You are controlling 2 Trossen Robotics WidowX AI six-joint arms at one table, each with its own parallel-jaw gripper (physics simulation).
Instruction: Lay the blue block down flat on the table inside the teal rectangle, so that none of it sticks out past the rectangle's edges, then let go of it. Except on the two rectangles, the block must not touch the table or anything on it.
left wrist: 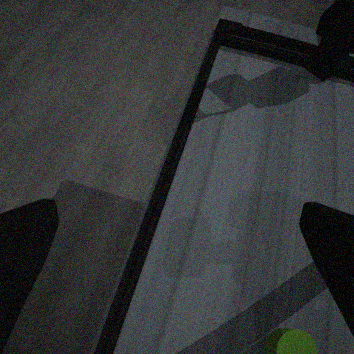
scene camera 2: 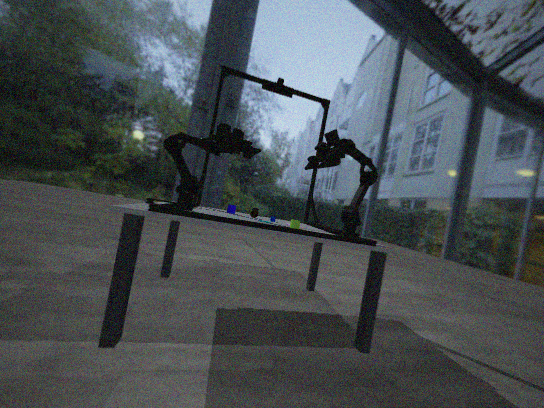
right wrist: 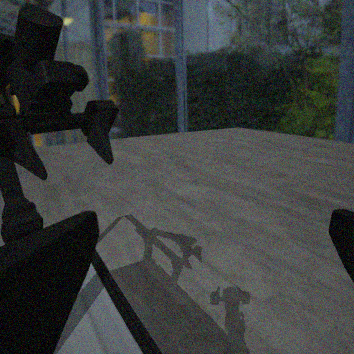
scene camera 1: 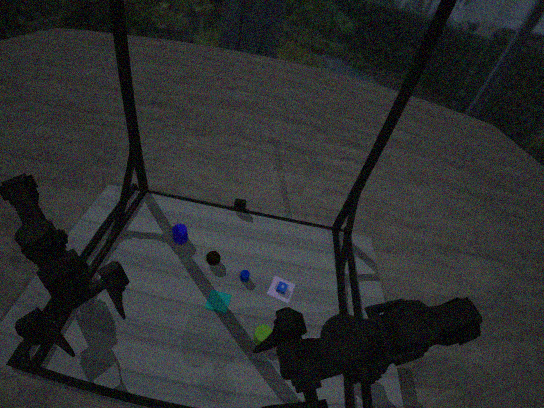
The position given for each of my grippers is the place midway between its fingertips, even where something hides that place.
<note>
My left gripper (scene camera 1: 257, 379) is open, holding nothing. My right gripper (scene camera 1: 99, 336) is open and holds nothing.
My left gripper shows as well in the left wrist view (left wrist: 181, 212) and in the right wrist view (right wrist: 80, 169). My right gripper also shows in the right wrist view (right wrist: 214, 222).
</note>
